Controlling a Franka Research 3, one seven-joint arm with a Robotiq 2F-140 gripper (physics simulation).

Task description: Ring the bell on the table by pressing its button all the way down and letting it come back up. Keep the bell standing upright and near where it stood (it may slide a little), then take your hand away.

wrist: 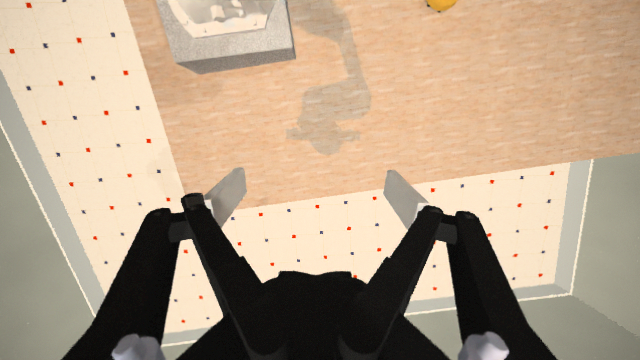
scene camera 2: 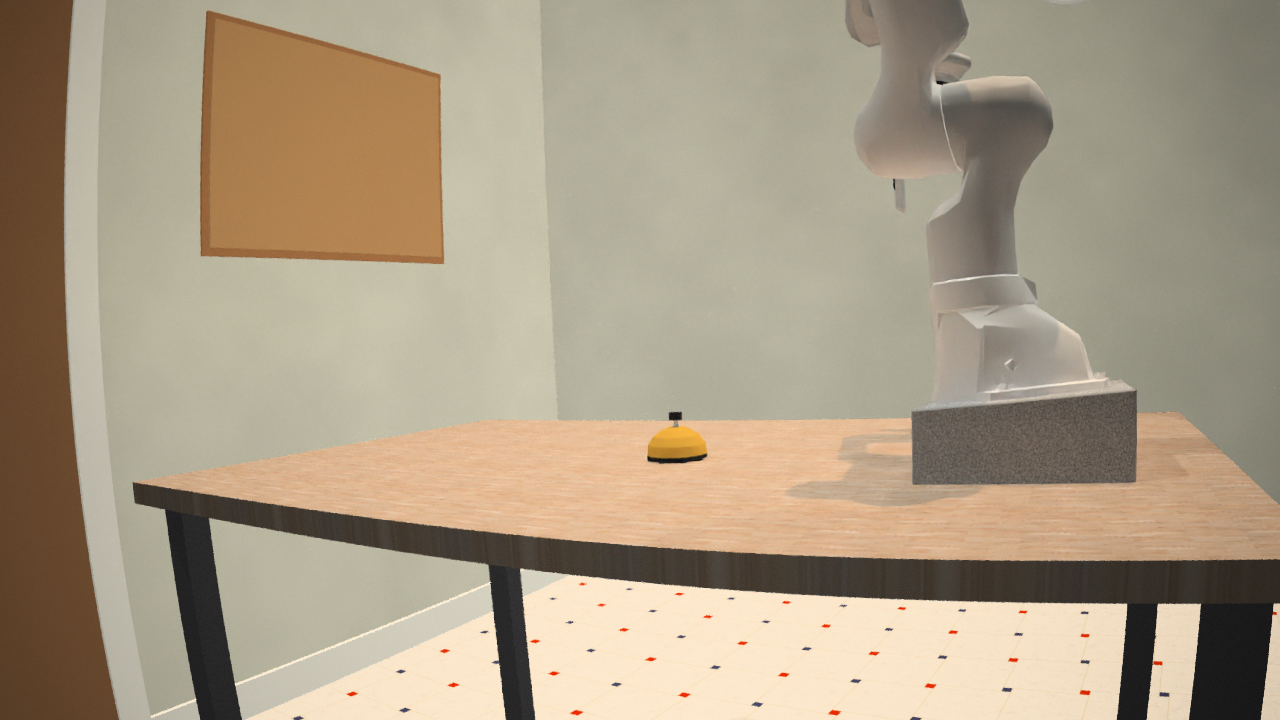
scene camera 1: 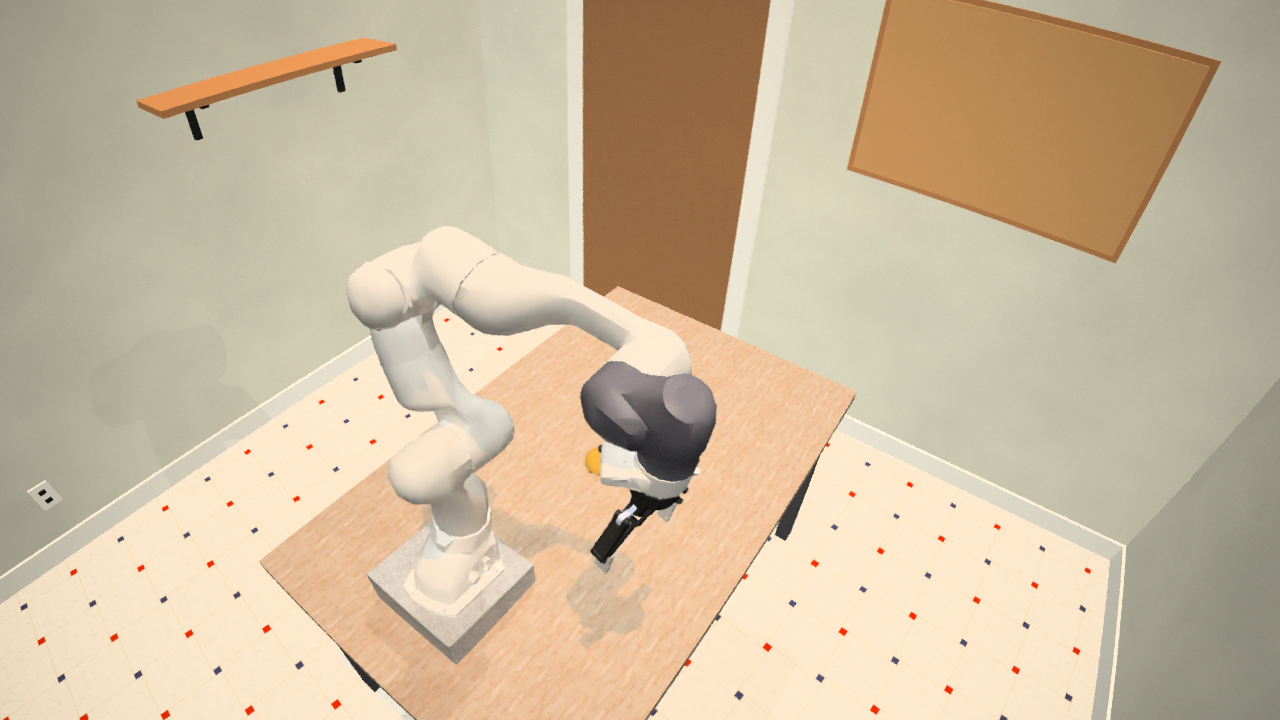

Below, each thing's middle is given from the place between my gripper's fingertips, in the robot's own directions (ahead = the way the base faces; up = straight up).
Now: the yellow dome bell [scene camera 2: 676, 444] 400 mm ahead of my hand, 330 mm below it and 250 mm to the left of it.
